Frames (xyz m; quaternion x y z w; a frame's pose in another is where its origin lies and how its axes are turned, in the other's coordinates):
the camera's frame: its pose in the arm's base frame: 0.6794 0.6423 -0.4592 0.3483 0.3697 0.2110 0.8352
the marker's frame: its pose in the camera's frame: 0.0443 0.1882 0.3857 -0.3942 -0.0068 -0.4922 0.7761
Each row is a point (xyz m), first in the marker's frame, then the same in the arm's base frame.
Working: the marker's frame: its pose in the arm's base frame: 0.9846 0.6309 -0.1545 -0.2394 0.3695 -0.1040 0.8918

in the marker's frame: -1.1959 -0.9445 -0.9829
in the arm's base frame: -0.5636 -0.0958 0.4482
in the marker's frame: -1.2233 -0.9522 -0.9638
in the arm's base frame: -0.5694 -0.0859 0.4805
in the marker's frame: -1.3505 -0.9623 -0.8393
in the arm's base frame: -0.5710 -0.0049 0.6393
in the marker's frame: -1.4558 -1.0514 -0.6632
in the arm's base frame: -0.5212 0.0180 0.8562
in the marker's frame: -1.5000 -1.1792 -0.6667
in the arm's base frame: -0.5559 -0.0776 0.9453
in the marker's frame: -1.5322 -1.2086 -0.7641
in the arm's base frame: -0.6479 -0.1254 0.9201
